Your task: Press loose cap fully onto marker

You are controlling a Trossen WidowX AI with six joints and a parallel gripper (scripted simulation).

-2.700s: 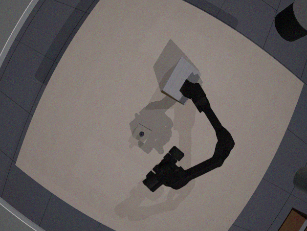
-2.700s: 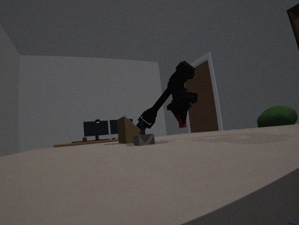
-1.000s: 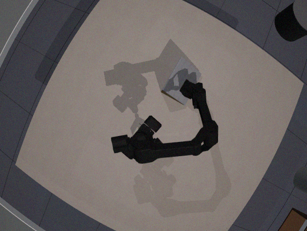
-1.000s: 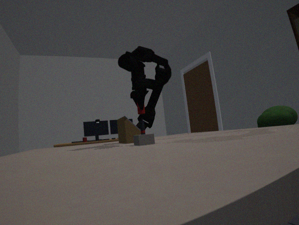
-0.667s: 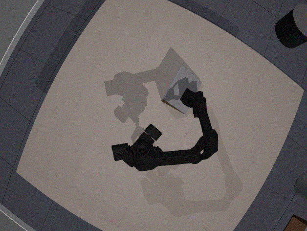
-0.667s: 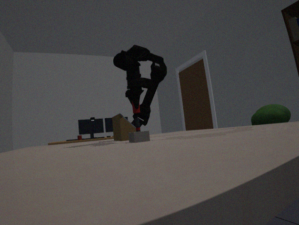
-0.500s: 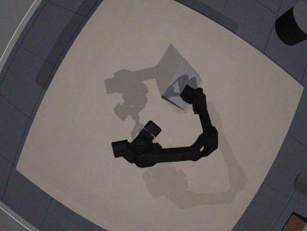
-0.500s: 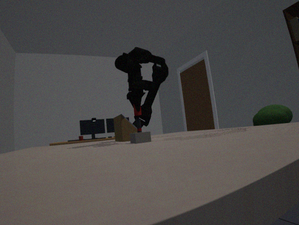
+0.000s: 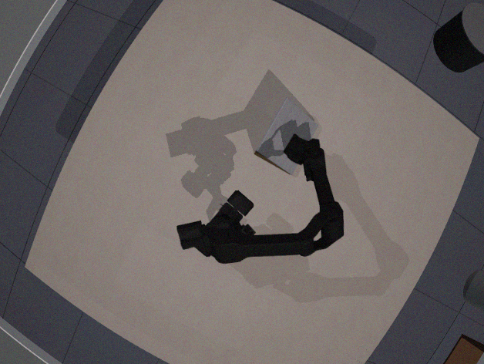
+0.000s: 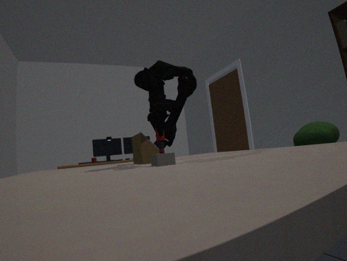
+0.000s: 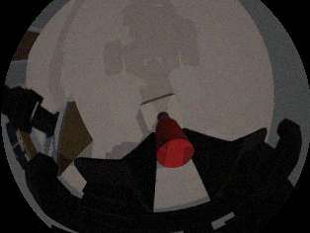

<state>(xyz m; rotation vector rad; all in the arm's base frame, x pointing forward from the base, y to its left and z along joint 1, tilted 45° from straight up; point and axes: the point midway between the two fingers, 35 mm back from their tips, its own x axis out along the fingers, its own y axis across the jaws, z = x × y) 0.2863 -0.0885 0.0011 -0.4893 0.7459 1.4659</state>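
Right now the grey holder block is 80 mm below my gripper tip. The rest, counted from my gripper tip: red cap: 10 mm above.
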